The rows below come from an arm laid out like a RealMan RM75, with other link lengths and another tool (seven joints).
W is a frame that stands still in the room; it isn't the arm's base.
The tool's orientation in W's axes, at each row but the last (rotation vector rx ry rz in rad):
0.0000, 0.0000, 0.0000
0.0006, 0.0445, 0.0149
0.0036, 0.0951, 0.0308
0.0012, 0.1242, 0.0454
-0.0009, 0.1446, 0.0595
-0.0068, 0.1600, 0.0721
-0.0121, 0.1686, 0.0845
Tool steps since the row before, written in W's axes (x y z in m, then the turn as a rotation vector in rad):
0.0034, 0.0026, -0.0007, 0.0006, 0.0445, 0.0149
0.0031, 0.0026, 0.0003, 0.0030, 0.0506, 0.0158
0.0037, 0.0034, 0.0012, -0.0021, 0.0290, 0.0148
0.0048, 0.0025, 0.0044, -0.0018, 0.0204, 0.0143
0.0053, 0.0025, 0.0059, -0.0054, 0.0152, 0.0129
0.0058, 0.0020, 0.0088, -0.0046, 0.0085, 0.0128
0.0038, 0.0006, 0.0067, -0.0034, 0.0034, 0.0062
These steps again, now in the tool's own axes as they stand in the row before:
0.0034, 0.0026, -0.0007, 0.0006, 0.0445, 0.0149
0.0031, 0.0026, 0.0004, 0.0030, 0.0506, 0.0159
0.0037, 0.0033, 0.0015, -0.0026, 0.0291, 0.0145
0.0043, 0.0023, 0.0050, -0.0026, 0.0205, 0.0140
0.0045, 0.0022, 0.0066, -0.0063, 0.0155, 0.0121
0.0045, 0.0016, 0.0096, -0.0060, 0.0088, 0.0120
0.0027, 0.0002, 0.0073, -0.0041, 0.0036, 0.0056

